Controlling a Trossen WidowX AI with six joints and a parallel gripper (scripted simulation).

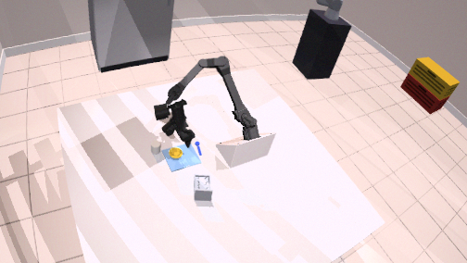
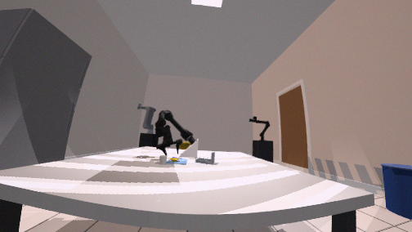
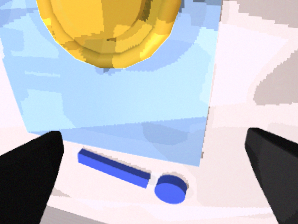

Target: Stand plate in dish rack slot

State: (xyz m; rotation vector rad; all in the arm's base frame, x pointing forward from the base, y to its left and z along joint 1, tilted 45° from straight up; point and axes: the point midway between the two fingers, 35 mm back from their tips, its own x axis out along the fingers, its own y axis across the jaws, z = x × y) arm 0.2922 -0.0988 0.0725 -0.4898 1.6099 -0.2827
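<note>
My gripper tip is now 50 mm short of the yellow plate, 30 mm to the right of it and 20 mm above it. Round my gripper tip: light blue mat: 50 mm to the left, 30 mm below, 30 mm ahead; grey dish rack: 240 mm to the left, 10 mm below, 10 mm behind; blue utensil: 70 mm behind, 30 mm below, 10 mm to the left.
</note>
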